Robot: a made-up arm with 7 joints.
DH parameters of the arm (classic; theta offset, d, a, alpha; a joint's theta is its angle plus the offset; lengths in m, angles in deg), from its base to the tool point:
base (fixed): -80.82 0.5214 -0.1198 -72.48
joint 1: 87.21 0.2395 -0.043 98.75
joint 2: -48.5 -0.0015 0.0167 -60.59
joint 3: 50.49 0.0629 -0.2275 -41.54
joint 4: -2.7 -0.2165 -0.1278 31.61
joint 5: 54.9 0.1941 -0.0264 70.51
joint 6: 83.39 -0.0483 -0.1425 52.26
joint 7: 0 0.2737 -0.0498 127.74
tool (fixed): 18.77 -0.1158 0 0
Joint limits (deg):
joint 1: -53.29..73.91
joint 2: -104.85..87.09
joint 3: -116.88..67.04
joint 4: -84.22..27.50
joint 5: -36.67..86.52
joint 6: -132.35..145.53
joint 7: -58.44..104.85
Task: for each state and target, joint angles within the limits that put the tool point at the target. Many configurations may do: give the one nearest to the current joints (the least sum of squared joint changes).
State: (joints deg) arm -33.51 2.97 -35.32 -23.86 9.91 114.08 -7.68
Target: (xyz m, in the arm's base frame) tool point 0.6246 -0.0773 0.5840
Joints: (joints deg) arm -11.29 -22.84 -50.93 -23.90 15.22 115.00 -0.93
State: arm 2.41 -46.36 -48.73 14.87 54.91 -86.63 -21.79
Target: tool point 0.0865 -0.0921 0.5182
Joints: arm 26.08 -30.76 -28.63 12.84 52.77 -111.33 -15.08
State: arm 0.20 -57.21 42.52 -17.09 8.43 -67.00 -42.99
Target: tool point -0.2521 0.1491 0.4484
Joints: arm -3.65 -38.70 67.04 -5.15 0.89 -76.01 -33.24
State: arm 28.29 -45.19 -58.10 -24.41 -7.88 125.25 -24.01
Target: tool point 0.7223 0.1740 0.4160
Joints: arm 32.28 -34.26 -67.49 -33.04 -6.42 122.37 -24.86
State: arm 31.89 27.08 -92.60 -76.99 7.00 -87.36 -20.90
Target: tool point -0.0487 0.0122 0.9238
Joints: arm 8.95 67.59 -88.17 -64.24 27.86 -60.86 -27.52
